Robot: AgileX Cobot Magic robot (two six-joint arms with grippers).
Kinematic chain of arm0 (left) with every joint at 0, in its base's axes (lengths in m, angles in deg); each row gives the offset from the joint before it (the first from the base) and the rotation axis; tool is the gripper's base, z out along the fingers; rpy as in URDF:
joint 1: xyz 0 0 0.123 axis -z
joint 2: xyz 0 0 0 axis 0.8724 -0.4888 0
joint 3: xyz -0.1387 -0.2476 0.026 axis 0.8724 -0.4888 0
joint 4: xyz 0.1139 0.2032 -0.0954 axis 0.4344 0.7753 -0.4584
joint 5: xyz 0 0 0 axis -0.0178 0.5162 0.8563
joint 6: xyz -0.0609 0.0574 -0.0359 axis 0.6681 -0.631 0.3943
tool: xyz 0 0 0 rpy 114.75 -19.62 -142.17
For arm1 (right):
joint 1: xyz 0 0 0.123 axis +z
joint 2: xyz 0 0 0 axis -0.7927 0.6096 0
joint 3: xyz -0.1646 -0.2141 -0.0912 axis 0.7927 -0.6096 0
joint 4: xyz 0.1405 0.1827 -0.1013 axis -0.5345 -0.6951 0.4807
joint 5: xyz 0 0 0 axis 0.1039 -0.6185 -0.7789
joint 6: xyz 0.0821 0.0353 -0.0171 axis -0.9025 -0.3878 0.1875
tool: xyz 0 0 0 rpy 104.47 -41.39 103.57
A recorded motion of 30 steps. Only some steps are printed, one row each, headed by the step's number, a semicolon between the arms.
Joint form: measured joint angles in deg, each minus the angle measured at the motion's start. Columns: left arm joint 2, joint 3, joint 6, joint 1, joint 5, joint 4; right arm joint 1, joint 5, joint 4, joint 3, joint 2, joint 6.
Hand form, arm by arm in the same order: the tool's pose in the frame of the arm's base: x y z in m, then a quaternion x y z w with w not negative. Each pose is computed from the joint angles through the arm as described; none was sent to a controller.
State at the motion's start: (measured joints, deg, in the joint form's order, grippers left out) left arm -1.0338 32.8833 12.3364 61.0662 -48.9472 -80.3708; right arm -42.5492 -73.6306 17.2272 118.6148 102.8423 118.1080
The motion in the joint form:
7: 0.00 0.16 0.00 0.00 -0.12 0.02; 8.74 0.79 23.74 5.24 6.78 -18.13
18: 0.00 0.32 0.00 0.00 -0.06 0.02; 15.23 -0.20 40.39 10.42 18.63 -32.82
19: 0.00 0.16 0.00 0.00 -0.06 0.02; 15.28 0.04 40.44 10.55 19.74 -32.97
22: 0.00 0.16 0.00 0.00 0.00 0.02; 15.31 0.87 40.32 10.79 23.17 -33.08
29: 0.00 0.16 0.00 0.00 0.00 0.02; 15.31 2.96 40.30 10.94 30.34 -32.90
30: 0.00 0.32 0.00 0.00 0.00 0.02; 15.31 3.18 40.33 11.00 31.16 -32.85
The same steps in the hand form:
7: 0.0532 -0.0034 0.1749 -0.10934 0.77922 -0.10976 0.60730; 0.2837 0.1185 0.2962 -0.21621 0.91608 0.15539 0.29983
18: 0.0531 -0.0034 0.1758 -0.10920 0.77869 -0.10988 0.60798; 0.3122 0.1521 0.2504 -0.23143 0.94245 0.07628 0.22895
19: 0.0531 -0.0034 0.1748 -0.10935 0.77954 -0.10973 0.60689; 0.3149 0.1537 0.2445 -0.23089 0.94417 0.07498 0.22276
22: 0.0531 -0.0034 0.1747 -0.10936 0.77986 -0.10970 0.60648; 0.3226 0.1575 0.2250 -0.22961 0.94919 0.07169 0.20291
29: 0.0531 -0.0034 0.1747 -0.10936 0.77986 -0.10970 0.60648; 0.3350 0.1631 0.1811 -0.23054 0.95751 0.06200 0.16184
30: 0.0531 -0.0034 0.1757 -0.10921 0.77901 -0.10985 0.60757; 0.3362 0.1636 0.1762 -0.23106 0.95821 0.06068 0.15738

